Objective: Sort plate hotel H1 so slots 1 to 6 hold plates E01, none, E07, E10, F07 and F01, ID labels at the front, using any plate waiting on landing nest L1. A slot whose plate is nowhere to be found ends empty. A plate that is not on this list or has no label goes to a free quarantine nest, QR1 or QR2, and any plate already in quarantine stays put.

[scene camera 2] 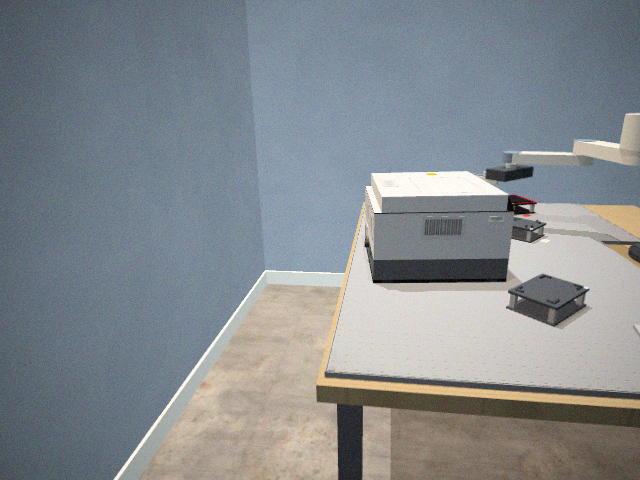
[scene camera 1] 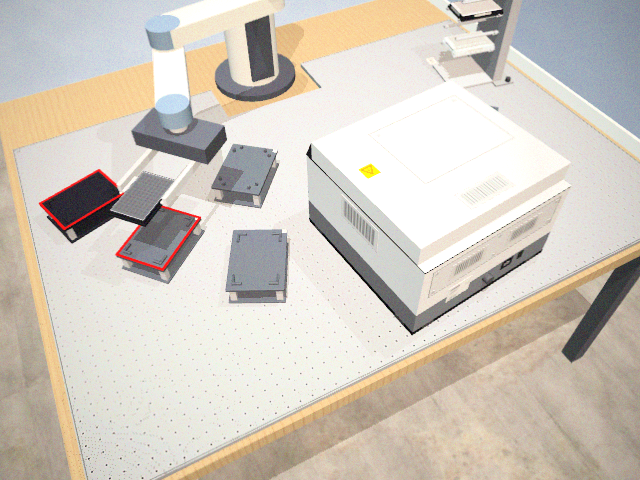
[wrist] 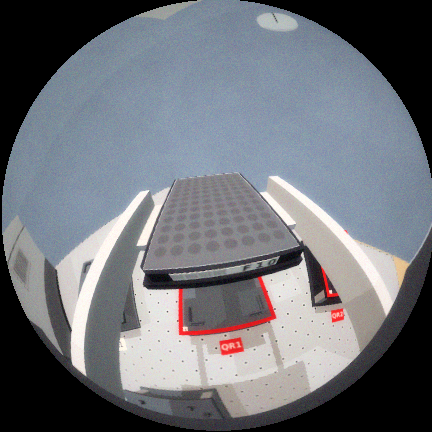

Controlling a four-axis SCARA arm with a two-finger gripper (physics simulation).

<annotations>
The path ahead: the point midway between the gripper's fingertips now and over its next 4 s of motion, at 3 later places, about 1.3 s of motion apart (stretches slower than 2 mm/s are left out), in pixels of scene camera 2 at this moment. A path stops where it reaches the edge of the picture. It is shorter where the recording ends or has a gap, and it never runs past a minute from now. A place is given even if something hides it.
My gripper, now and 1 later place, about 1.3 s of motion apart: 475, 175; 473, 201
</annotations>
